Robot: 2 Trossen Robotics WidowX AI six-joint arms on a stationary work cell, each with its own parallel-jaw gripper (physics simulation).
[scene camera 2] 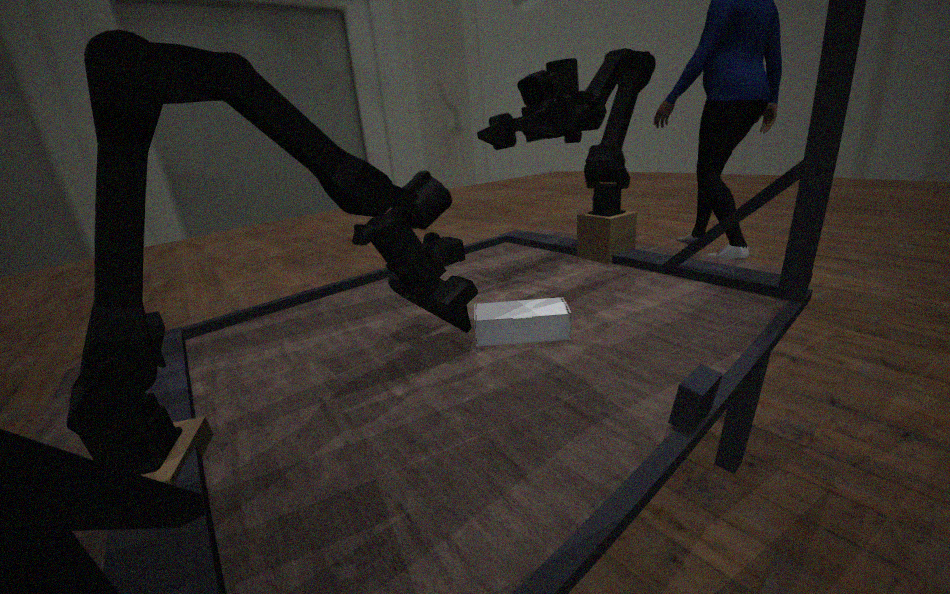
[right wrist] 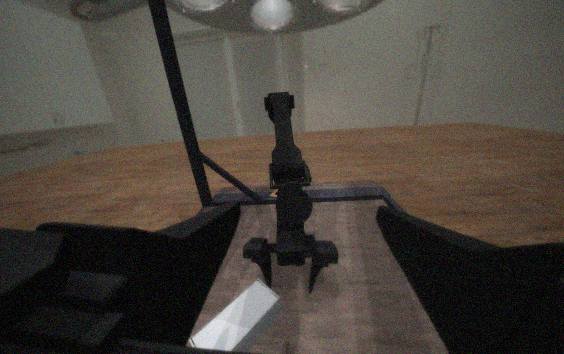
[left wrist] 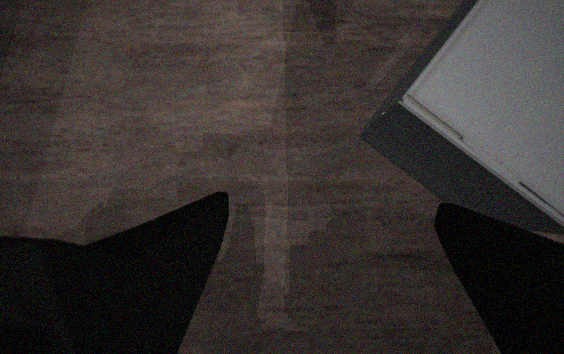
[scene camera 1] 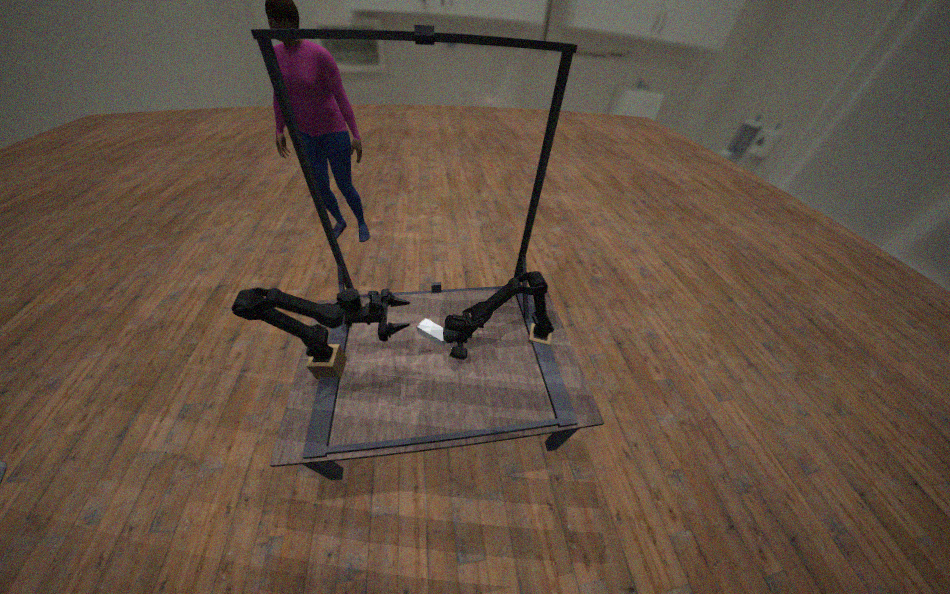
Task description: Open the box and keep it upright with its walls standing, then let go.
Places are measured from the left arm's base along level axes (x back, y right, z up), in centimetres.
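Pixels of known places: left gripper, fingertip midpoint: (scene camera 2: 454,323) (right wrist: 289,290) (left wrist: 330,208) (scene camera 1: 450,347); right gripper, fingertip midpoint: (scene camera 2: 495,130) (right wrist: 308,210) (scene camera 1: 409,313); left arm's base, link origin: (scene camera 2: 140,455) (scene camera 1: 540,333); right arm's base, link origin: (scene camera 2: 606,213) (scene camera 1: 323,354).
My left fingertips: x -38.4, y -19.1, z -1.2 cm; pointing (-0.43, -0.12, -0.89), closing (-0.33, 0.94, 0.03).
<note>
Ahead of a thing's pixels: the offset from my left fingertips to its top centre. Level surfaces: height alone.
A white, oblong box @(dx -9.6, dy +5.3, dz +2.9 cm) (scene camera 1: 430,329) (scene camera 2: 524,329) (left wrist: 505,100) (right wrist: 245,315) sits flat on the table with its lid down. In the left wrist view, its near end wall and lid seam show at the right, and part of the box is cut off. My left gripper (scene camera 2: 465,323) (left wrist: 330,208) (right wrist: 289,290) is open and low beside one end of the box, with bare table between its fingers. One fingertip overlaps the edge of the end wall in the left wrist view; contact cannot be told. My right gripper (scene camera 1: 408,313) is open and empty, raised above the table away from the box.
The wood-look table @(dz -1.6 cm) (scene camera 1: 448,392) (scene camera 2: 392,434) has a dark frame rim and a tall overhead frame (scene camera 1: 546,147) (scene camera 2: 826,140). A small dark block @(dx -18.2, dy +31.9, dz +4.1 cm) (scene camera 1: 435,287) (scene camera 2: 695,397) sits on the rim. A person (scene camera 1: 311,91) (scene camera 2: 739,63) stands beyond the table.
</note>
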